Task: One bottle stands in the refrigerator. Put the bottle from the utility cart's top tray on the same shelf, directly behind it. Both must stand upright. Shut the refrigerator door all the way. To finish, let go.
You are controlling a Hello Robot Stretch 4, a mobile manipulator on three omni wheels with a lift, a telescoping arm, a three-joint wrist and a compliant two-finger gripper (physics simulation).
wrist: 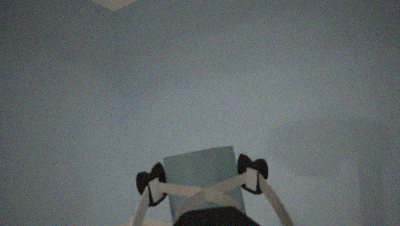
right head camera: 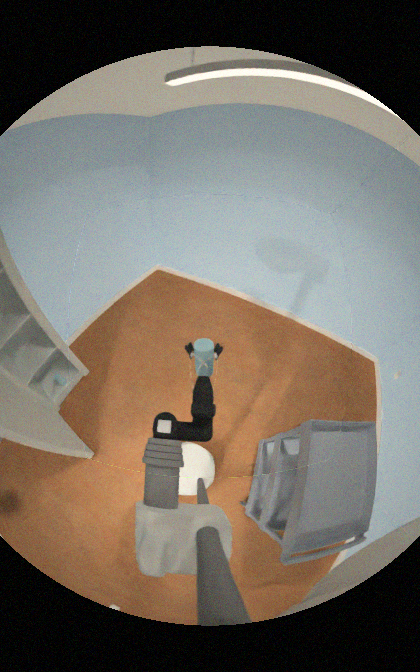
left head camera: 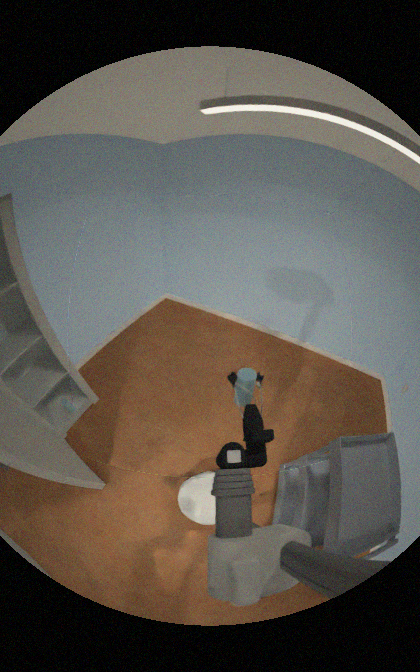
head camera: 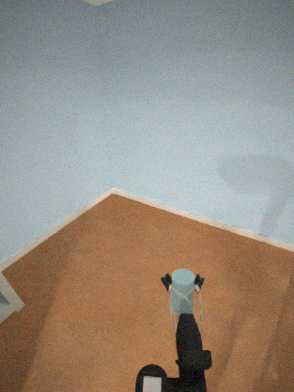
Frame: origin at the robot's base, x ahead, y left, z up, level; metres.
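Where they show: gripper, fingertip midpoint: (left head camera: pixel 244 372) (head camera: pixel 182 274); robot's base, origin of the base link: (left head camera: pixel 207 496).
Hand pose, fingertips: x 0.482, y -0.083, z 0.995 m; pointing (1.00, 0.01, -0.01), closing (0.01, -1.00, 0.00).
Observation:
Each offset is from my fingertips to the top centre of the thing. Level surfaces: height alone.
A teal cylindrical bottle @[0.039 m back, 0.003 m right, 0.032 m up] (head camera: pixel 183 301) (left head camera: pixel 244 395) (right head camera: pixel 204 365) (wrist: pixel 200 165) is held roughly upright over the floor. My gripper (head camera: pixel 183 282) (left head camera: pixel 245 378) (right head camera: pixel 204 349) (wrist: pixel 202 171) is shut on it, one fingertip on each side. The refrigerator (left head camera: pixel 50 335) (right head camera: pixel 41 322) stands open at the far left, with its shelves showing. A small teal bottle @[0.060 m ahead, 1.367 m left, 0.754 m down] (left head camera: pixel 68 404) (right head camera: pixel 59 380) is inside, in the compartment nearest the floor corner; its pose is too small to tell. A grey panel (left head camera: pixel 55 465) (right head camera: pixel 50 437) beside the opening looks like the open door.
The grey utility cart (left head camera: pixel 335 490) (right head camera: pixel 300 485) stands at the right, its top tray bare. The white round base (left head camera: pixel 196 500) (right head camera: pixel 197 470) shows below the arm. Blue walls meet in a corner ahead, beyond the brown floor @[1.024 m down] (head camera: pixel 120 260).

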